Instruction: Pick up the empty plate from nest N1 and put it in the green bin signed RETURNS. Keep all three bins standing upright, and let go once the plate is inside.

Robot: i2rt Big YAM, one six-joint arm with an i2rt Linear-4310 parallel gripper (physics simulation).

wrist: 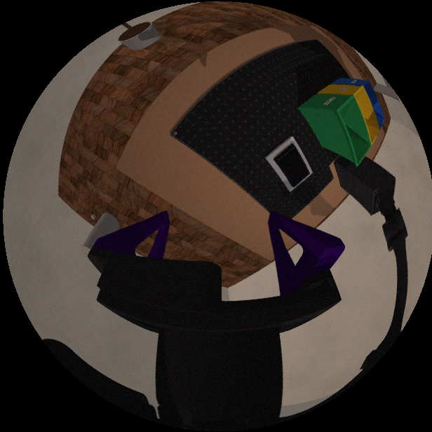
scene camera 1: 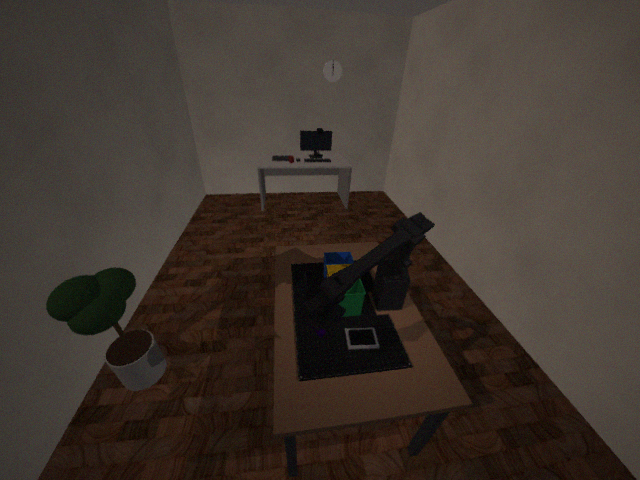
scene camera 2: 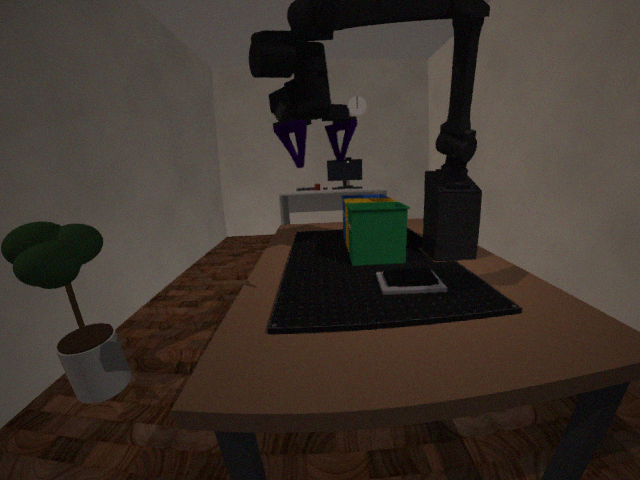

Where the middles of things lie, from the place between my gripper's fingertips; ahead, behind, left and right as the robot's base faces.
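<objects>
My gripper is 290 mm above the black plate (scene camera 2: 418, 276), and it's also 210 mm past the plate and 160 mm to the left of it. As for the green bin (scene camera 2: 377, 230), that's 370 mm to the right of my hand, 160 mm behind it and 220 mm below it.
</objects>
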